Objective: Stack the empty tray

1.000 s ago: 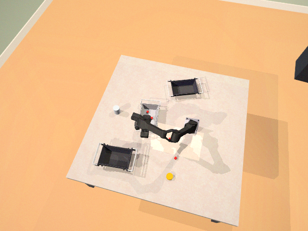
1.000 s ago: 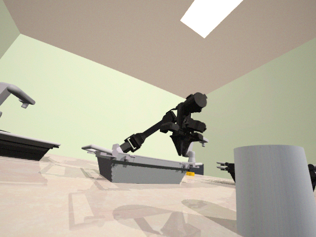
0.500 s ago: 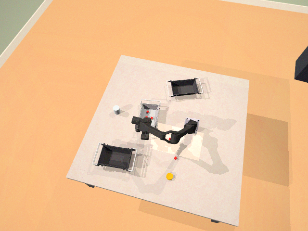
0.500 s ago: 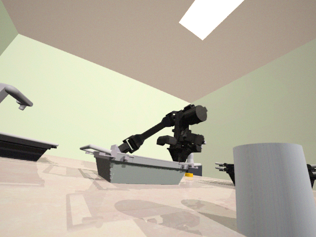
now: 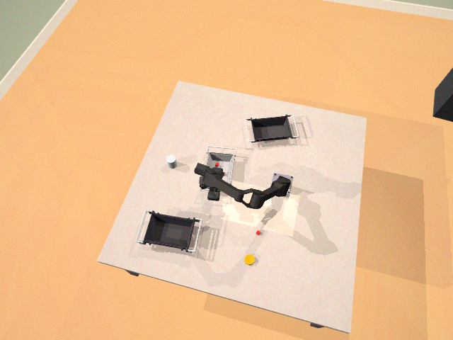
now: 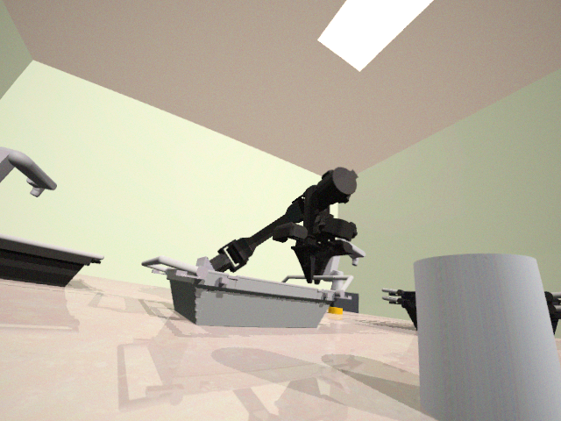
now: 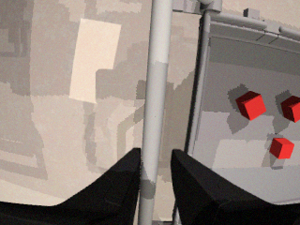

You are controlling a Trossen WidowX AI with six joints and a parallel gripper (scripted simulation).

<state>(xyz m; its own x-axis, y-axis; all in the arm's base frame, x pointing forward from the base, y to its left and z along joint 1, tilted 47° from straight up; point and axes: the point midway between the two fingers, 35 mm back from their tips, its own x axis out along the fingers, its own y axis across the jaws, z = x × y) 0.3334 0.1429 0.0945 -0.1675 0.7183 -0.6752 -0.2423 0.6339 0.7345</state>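
Right now my gripper tip is 530 mm to the left of the dark tray, 170 mm past it and 30 mm above it. Round my gripper tip: yellow disc (290 mm behind, 280 mm to the left, 60 mm below).
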